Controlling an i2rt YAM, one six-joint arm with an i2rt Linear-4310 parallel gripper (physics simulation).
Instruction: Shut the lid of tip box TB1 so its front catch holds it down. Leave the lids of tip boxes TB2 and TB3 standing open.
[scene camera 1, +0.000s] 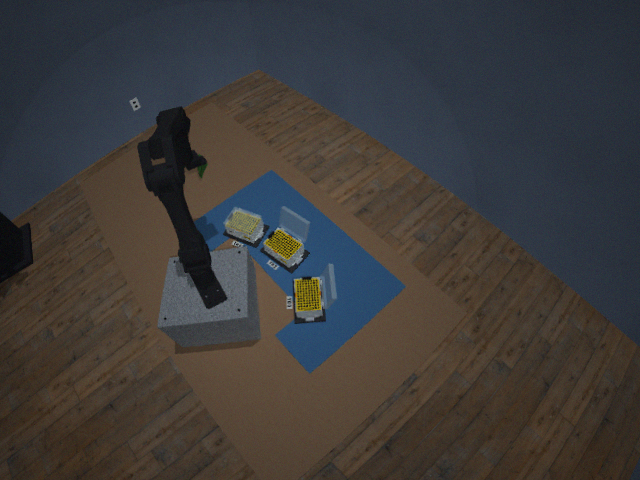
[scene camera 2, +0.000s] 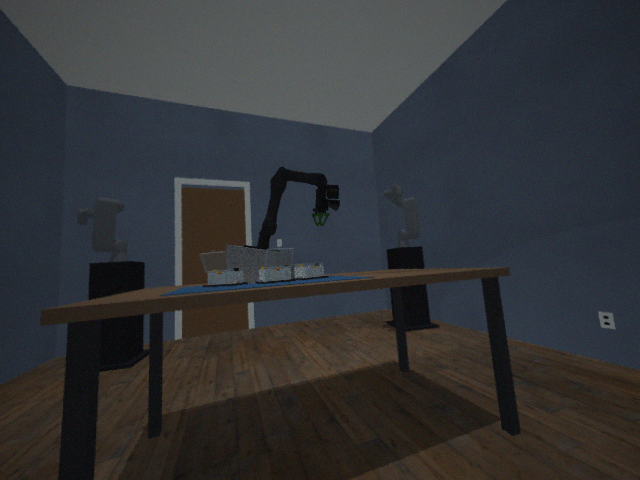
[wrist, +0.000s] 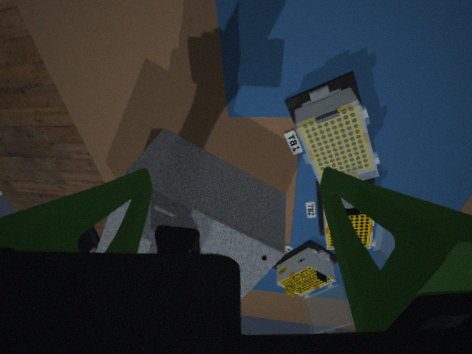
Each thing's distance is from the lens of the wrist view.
my gripper (wrist: 236, 177): 0.13 m
blue mat (wrist: 405, 66): 0.43 m
tip box TB2 (wrist: 322, 218): 0.56 m
The marked spots on the tip box TB2 and the blue mat are 0.32 m apart.
